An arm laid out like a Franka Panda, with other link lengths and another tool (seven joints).
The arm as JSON. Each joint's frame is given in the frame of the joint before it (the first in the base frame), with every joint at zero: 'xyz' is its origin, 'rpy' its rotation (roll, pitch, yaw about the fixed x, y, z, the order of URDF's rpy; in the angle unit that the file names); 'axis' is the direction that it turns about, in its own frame. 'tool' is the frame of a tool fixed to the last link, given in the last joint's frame.
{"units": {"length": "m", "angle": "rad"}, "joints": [
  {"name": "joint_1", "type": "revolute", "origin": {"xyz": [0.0, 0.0, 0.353], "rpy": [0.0, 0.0, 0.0]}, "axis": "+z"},
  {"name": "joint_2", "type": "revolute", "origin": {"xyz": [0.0, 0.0, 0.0], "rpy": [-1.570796, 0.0, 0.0]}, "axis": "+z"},
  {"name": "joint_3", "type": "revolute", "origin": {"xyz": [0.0, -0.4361, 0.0], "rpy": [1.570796, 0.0, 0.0]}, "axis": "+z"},
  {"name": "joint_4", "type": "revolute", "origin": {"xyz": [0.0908, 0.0, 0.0], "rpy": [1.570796, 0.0, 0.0]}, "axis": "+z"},
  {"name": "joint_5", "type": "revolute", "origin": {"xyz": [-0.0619, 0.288, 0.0], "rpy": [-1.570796, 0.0, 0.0]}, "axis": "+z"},
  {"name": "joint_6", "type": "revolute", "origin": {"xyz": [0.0, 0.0, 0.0], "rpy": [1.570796, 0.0, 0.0]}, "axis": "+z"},
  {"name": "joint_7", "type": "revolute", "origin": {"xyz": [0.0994, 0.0, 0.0], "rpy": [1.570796, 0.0, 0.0]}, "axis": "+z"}
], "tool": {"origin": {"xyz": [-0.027, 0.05, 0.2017], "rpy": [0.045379, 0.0, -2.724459]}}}
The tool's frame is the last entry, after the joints.
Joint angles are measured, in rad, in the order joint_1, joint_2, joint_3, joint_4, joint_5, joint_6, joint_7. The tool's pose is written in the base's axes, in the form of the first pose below.
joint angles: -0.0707 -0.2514 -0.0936 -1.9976 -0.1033 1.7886 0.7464
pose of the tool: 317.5, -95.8, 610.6, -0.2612, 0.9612, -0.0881, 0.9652, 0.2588, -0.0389
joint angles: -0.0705 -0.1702 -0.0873 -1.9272 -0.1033 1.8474 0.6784
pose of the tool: 364.4, -102.4, 611.4, -0.3307, 0.9364, -0.1176, 0.9431, 0.3323, -0.0059
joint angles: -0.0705 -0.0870 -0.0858 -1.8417 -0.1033 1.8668 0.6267
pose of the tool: 406.2, -109.3, 611.5, -0.3783, 0.9155, -0.1367, 0.9240, 0.3823, 0.0031
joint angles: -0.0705 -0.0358 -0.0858 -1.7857 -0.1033 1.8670 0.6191
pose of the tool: 429.6, -112.4, 610.3, -0.3844, 0.9119, -0.1434, 0.9212, 0.3890, 0.0042
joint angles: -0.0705 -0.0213 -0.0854 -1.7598 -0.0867 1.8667 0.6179
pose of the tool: 438.3, -110.4, 612.7, -0.3813, 0.9143, -0.1366, 0.9216, 0.3876, 0.0214
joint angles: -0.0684 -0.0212 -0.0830 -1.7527 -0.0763 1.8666 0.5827
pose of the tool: 440.9, -108.6, 615.2, -0.4147, 0.9000, -0.1342, 0.9063, 0.4218, 0.0280
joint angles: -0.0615 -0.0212 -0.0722 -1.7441 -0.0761 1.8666 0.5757
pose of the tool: 444.4, -101.3, 618.4, -0.4356, 0.8893, -0.1394, 0.8954, 0.4440, 0.0341
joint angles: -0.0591 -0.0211 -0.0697 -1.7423 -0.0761 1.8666 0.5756
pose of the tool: 445.2, -99.1, 619.0, -0.4398, 0.8870, -0.1404, 0.8931, 0.4485, 0.0355
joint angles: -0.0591 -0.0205 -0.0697 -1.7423 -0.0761 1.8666 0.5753
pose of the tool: 445.4, -99.2, 618.8, -0.4402, 0.8869, -0.1402, 0.8930, 0.4487, 0.0350
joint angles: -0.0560 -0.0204 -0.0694 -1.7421 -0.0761 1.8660 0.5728
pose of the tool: 445.7, -97.8, 618.8, -0.4454, 0.8843, -0.1401, 0.8904, 0.4539, 0.0342
